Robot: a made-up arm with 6 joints.
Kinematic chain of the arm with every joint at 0, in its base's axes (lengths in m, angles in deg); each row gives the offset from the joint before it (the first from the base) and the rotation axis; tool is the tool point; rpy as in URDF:
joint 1: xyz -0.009 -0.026 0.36 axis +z
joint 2: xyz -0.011 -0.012 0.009 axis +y
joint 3: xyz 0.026 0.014 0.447 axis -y
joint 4: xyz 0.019 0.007 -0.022 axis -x
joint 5: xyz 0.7 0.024 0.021 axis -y
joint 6: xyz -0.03 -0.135 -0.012 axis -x
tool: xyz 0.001 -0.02 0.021 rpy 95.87 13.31 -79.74
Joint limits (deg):
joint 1: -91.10..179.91
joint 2: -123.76..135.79
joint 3: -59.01..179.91
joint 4: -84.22..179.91
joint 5: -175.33..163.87
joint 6: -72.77..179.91
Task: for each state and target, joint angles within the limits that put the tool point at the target. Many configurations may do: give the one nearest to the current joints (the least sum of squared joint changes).
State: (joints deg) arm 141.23 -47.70 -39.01 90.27 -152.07 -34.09
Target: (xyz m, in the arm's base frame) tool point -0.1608 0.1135 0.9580
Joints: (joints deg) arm 129.79 -70.37 -46.23 81.54 -152.30 -33.30
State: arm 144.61 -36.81 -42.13 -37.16 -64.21 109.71
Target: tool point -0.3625 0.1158 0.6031
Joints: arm 171.01 -48.59 -51.91 -39.70 -61.75 112.58
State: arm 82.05 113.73 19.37 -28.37 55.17 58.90
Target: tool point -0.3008 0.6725 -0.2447
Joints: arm 119.04 86.31 28.91 -28.96 54.90 60.14
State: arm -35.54 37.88 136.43 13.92 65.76 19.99
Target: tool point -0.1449 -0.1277 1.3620
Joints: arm -5.62 26.97 146.27 10.22 66.35 13.70
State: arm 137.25 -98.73 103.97 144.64 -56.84 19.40
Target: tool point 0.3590 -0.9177 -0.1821
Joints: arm 120.67 -98.53 126.00 141.05 -53.13 17.57
